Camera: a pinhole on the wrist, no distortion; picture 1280 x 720 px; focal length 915.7 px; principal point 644.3 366.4 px. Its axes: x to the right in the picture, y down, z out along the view. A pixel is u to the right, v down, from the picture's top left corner.
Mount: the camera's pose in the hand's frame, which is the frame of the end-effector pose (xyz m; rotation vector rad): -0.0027 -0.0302 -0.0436 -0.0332 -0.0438 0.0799
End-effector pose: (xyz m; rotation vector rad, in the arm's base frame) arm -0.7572 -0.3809 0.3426 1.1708 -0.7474 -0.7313
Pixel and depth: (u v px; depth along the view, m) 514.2 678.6 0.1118
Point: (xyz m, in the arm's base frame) -0.8252 -0.3914 0.3632
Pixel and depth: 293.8 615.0 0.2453
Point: -0.9764 -0.3826 0.4057
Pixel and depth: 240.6 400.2 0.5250
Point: -1.2895 -0.4183 0.3991
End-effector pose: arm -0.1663 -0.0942 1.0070 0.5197 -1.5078 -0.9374
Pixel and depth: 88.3 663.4 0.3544
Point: -0.3955 0.2154 0.9390
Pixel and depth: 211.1 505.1 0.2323
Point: -0.3198 0.0522 0.9436
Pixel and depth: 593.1 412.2 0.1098
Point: -0.2314 -0.0788 0.9845
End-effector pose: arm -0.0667 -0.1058 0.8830 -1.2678 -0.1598 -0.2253
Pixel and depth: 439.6 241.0 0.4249
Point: -0.1939 0.2421 1.0427
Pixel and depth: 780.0 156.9 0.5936
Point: -0.0328 0.3828 1.1918
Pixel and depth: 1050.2 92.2 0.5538
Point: 0.1180 0.3342 1.2386
